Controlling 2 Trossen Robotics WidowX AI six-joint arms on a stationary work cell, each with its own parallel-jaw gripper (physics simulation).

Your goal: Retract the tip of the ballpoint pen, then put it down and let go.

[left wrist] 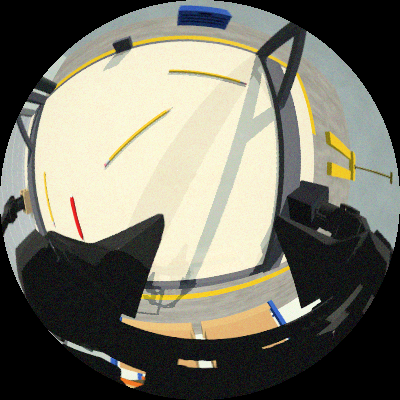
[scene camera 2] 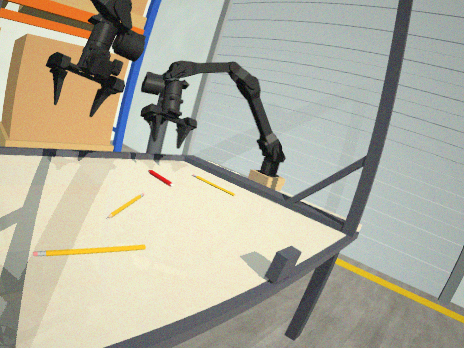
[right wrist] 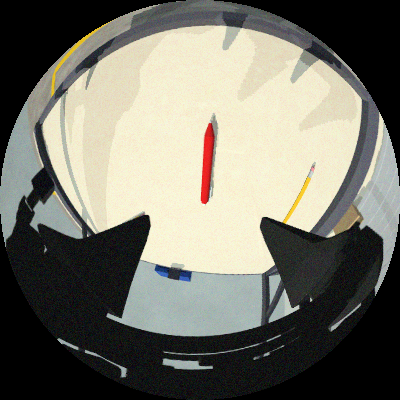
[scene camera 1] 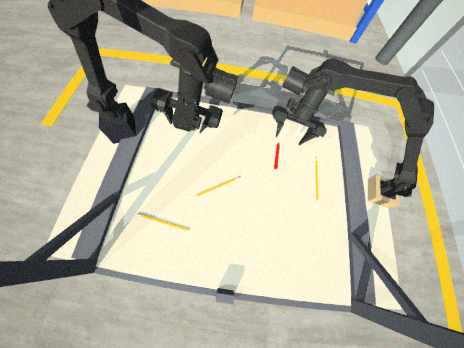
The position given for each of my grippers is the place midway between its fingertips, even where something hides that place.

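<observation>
My left gripper (scene camera 2: 73,111) is open and holds nothing; you'll find that gripper (left wrist: 222,220) in the left wrist view too, and scene camera 1 shows the left gripper (scene camera 1: 185,128) as well. I can also see my right gripper (scene camera 2: 166,144), and there's a view of the right gripper (right wrist: 207,222) from the right wrist, plus the right gripper (scene camera 1: 287,141) in scene camera 1. And there's a red ballpoint pen (right wrist: 208,141).
</observation>
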